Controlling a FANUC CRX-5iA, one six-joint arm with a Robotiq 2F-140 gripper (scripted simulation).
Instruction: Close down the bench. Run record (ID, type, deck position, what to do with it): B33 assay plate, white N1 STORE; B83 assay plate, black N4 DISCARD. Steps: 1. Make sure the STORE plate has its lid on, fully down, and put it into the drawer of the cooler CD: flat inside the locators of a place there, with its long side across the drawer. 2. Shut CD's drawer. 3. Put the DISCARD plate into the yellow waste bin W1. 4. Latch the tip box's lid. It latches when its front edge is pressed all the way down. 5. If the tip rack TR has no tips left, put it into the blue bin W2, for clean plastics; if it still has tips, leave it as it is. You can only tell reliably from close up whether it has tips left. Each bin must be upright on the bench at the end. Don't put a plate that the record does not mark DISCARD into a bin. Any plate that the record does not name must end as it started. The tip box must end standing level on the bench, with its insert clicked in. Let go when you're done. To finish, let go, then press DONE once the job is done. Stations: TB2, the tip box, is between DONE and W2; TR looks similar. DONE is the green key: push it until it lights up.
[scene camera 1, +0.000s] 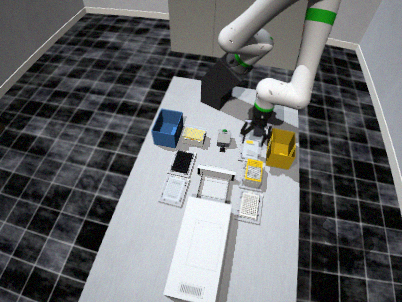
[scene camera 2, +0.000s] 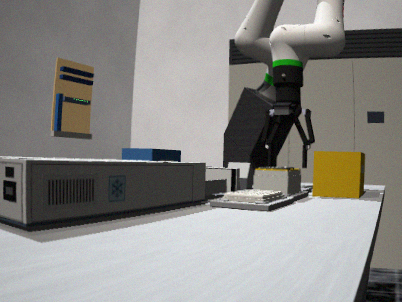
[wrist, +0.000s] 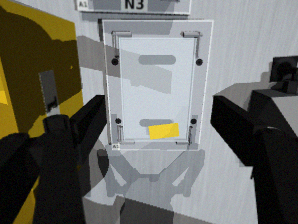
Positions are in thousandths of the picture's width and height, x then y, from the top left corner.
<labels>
blue bin W2: scene camera 1 417, 406; scene camera 2 357, 512; not seen in the wrist view (out of frame)
</labels>
